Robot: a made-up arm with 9 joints. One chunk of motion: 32 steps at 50 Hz.
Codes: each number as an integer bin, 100 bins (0 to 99) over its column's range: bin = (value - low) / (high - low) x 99, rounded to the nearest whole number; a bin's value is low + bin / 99 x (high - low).
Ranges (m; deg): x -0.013..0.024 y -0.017..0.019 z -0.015..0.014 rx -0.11..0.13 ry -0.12..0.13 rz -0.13..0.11
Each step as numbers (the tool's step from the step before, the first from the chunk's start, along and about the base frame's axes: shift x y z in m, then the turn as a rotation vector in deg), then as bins.
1 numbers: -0.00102 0.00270 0.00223 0.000 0.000 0.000
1 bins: 32 54 59 45 48 54
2 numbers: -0.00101 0.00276 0.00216 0.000 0.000 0.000
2 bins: 32 54 59 45 48 54
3 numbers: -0.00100 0.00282 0.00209 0.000 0.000 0.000
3 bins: 32 55 58 45 48 54
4 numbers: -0.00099 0.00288 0.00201 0.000 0.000 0.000
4 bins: 32 55 58 45 48 54
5 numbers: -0.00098 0.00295 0.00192 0.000 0.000 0.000
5 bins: 32 55 58 45 48 54
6 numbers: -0.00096 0.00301 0.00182 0.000 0.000 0.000
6 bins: 32 55 57 45 48 54
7 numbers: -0.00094 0.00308 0.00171 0.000 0.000 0.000
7 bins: 32 55 57 45 48 54
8 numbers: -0.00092 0.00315 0.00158 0.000 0.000 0.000
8 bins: 32 55 57 45 48 54
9 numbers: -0.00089 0.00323 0.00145 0.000 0.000 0.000
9 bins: 32 56 56 45 48 54
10 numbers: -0.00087 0.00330 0.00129 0.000 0.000 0.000
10 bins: 32 56 56 45 48 54
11 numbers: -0.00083 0.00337 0.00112 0.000 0.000 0.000
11 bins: 33 56 55 45 48 54
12 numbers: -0.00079 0.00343 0.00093 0.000 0.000 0.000
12 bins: 33 56 54 45 48 54
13 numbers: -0.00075 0.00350 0.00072 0.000 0.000 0.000
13 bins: 33 56 54 45 48 54
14 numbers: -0.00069 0.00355 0.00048 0.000 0.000 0.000
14 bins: 33 57 53 45 48 54
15 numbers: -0.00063 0.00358 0.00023 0.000 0.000 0.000
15 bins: 33 57 52 45 48 54
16 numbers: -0.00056 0.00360 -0.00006 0.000 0.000 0.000
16 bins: 33 57 51 45 48 54
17 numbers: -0.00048 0.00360 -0.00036 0.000 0.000 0.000
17 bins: 33 57 50 45 48 54
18 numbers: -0.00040 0.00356 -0.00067 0.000 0.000 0.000
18 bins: 34 57 49 45 48 54
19 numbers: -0.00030 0.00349 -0.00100 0.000 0.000 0.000
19 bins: 34 56 48 45 48 54
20 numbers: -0.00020 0.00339 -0.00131 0.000 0.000 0.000
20 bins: 34 56 47 45 48 54
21 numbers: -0.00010 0.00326 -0.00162 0.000 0.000 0.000
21 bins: 35 56 46 45 48 54
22 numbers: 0.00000 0.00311 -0.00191 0.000 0.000 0.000
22 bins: 35 55 45 45 48 54
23 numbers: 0.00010 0.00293 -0.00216 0.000 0.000 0.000
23 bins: 35 55 44 45 48 54
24 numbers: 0.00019 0.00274 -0.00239 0.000 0.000 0.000
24 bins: 35 54 43 45 48 54
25 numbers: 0.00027 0.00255 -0.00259 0.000 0.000 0.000
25 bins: 36 54 42 45 48 54
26 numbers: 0.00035 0.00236 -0.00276 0.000 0.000 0.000
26 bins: 36 53 42 45 48 54
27 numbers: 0.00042 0.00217 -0.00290 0.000 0.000 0.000
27 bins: 36 53 41 45 48 54
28 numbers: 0.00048 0.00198 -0.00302 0.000 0.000 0.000
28 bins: 36 52 41 45 48 54
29 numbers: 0.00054 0.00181 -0.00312 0.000 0.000 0.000
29 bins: 36 52 41 45 48 54
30 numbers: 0.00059 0.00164 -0.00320 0.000 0.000 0.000
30 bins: 36 51 40 45 48 54
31 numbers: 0.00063 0.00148 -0.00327 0.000 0.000 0.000
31 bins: 36 51 40 45 48 54
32 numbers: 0.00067 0.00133 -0.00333 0.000 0.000 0.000
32 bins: 37 50 40 45 48 54
